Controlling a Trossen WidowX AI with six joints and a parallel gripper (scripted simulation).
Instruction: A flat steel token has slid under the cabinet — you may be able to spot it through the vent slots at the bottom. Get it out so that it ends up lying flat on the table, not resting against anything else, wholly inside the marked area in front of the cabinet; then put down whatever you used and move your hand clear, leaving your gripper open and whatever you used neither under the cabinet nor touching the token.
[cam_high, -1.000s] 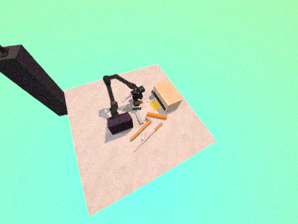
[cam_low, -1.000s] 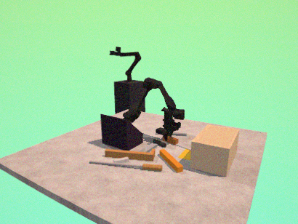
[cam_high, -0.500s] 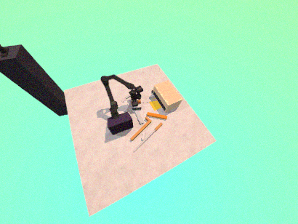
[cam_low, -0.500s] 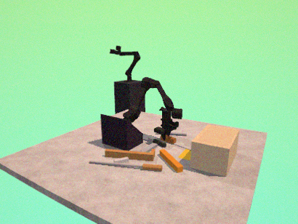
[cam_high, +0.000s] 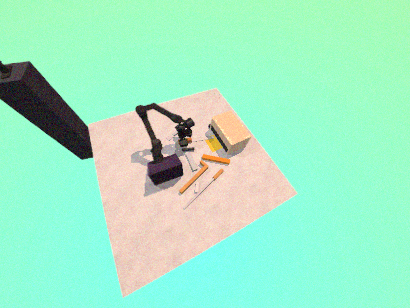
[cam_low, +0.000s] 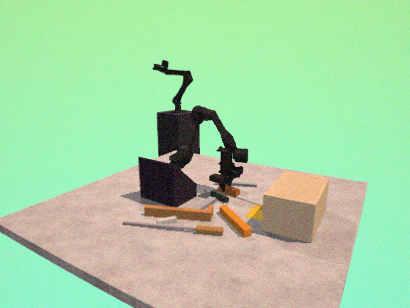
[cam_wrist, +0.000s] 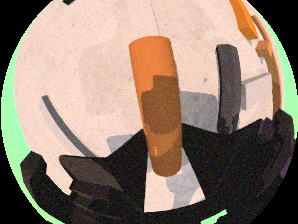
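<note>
The dark-handled tool is 80 mm to the right of my gripper tip and 10 mm behind it. The rest, counted from my gripper tip: orange bar (230 mm to the right, 220 mm ahead, 10 mm above).
</note>
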